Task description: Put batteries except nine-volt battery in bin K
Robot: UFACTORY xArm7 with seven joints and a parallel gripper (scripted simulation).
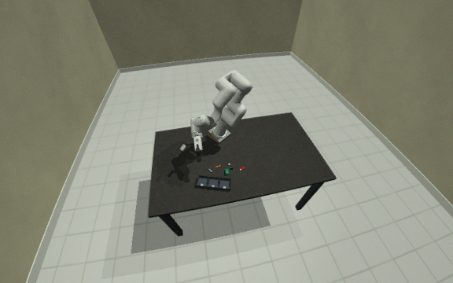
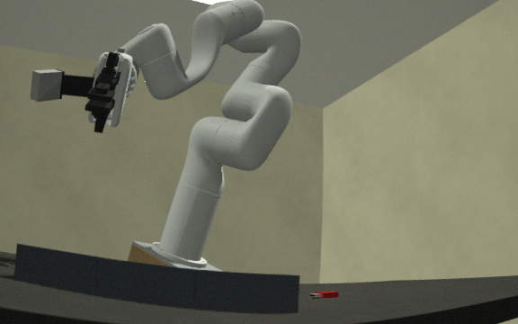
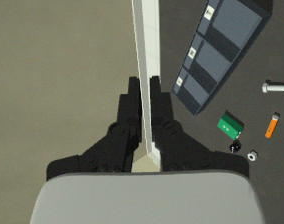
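Now: the dark blue bin 10 cm ahead of my hand, 7 cm to the left of it and 20 cm below it. The rest, counted from my hand: green nine-volt battery (2 cm ahead, 19 cm to the left, 21 cm below); then bolt (2 cm behind, 7 cm to the left, 21 cm below); then orange cylindrical battery (5 cm behind, 13 cm to the left, 21 cm below).
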